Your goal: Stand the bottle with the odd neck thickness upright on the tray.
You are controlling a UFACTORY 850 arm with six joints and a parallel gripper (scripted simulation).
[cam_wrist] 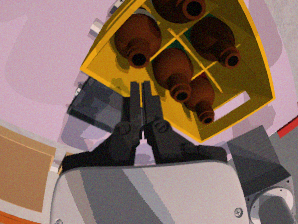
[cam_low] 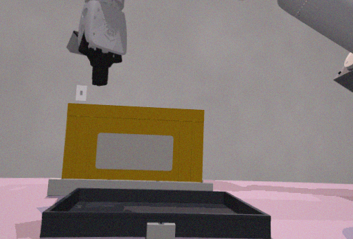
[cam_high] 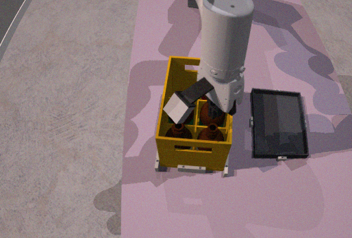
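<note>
The bottle lies 170 mm behind my hand, 30 mm to the left of it and 160 mm below it. From my hand the other things lie so: tray 80 mm behind, 250 mm to the left, 230 mm below; yellow crate 90 mm behind, 30 mm to the right, 160 mm below.
</note>
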